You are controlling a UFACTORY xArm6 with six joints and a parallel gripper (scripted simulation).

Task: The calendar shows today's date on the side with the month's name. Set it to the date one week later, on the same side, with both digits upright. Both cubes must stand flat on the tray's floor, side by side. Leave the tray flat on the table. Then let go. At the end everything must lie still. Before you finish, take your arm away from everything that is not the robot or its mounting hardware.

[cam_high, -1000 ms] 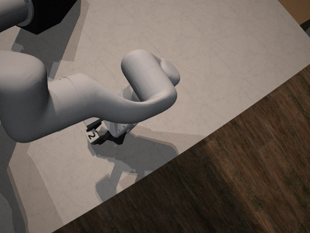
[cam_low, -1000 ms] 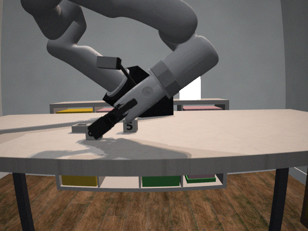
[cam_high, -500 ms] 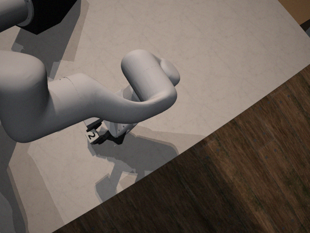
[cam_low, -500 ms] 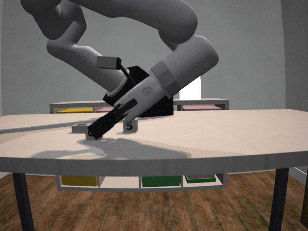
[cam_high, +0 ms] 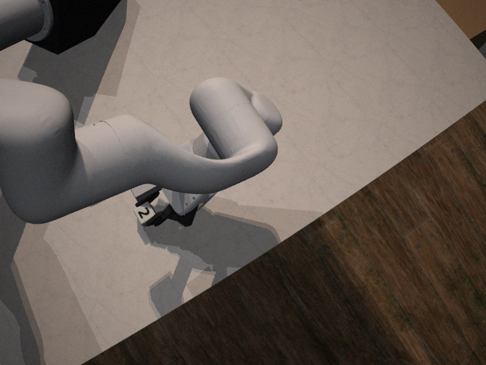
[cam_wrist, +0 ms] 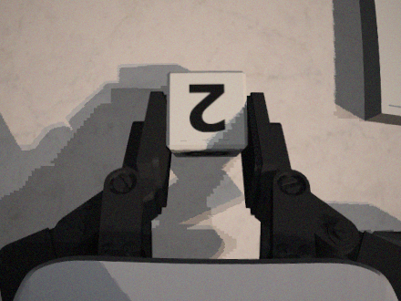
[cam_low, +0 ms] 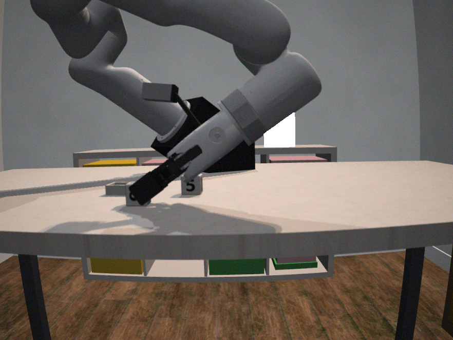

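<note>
The grey tray lies 120 mm behind my hand, 20 mm to the right of it and 20 mm below it. From my hand the other things lie so: white cube (20 mm to the right, 10 mm below).
</note>
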